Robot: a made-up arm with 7 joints. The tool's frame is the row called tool.
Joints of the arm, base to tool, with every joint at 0 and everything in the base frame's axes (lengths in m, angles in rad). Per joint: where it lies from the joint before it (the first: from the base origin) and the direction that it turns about. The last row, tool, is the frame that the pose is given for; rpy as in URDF.
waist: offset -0.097 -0.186 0.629 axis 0 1 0
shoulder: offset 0.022 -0.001 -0.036 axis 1 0 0
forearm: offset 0.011 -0.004 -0.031 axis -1 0 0
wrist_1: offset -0.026 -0.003 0.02 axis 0 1 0
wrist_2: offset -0.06 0.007 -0.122 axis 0 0 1
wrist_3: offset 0.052 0.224 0.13 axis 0 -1 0
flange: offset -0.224 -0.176 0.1 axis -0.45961 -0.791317 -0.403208
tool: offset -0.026 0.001 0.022 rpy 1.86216 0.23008 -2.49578
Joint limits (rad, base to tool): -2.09..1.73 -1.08..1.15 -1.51..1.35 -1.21..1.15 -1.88..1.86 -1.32..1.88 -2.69..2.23
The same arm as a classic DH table. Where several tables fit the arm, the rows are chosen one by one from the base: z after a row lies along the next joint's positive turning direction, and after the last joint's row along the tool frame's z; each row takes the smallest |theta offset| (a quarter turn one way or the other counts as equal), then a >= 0, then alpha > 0; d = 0 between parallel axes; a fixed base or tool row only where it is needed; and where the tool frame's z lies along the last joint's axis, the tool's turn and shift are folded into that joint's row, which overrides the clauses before.
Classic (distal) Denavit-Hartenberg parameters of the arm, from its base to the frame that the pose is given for. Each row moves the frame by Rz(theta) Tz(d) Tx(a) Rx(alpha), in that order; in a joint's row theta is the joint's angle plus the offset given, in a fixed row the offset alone. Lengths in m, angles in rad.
base (fixed): d 0.6290; theta0 0.0000; a -0.0970; alpha -1.5708
waist: d -0.1870; theta0 1.5708; a 0.0360; alpha 1.5708
shoulder: d 0.0000; theta0 -0.1283; a 0.0313; alpha 3.1416
forearm: d -0.0070; theta0 -0.1283; a -0.0200; alpha 1.5708
wrist_1: d 0.0040; theta0 1.5708; a 0.0600; alpha -1.5708
wrist_2: d 0.0080; theta0 0.0000; a -0.0520; alpha -1.5708
wrist_3: d -0.1806; theta0 -0.8507; a 0.2229; alpha -0.6578
flange: d 0.1726; theta0 -0.1417; a 0.0327; alpha -1.8575
tool (fixed): d 0.0097; theta0 -1.2594; a 0.0000; alpha 0.0000
Joint limits (rad, base to tool): -2.0900..1.7300 -1.0800..1.1500 -1.5100..1.3500 -1.2100..1.1500 -1.8800..1.8600 -1.3200..1.8800 -2.6900..2.2300

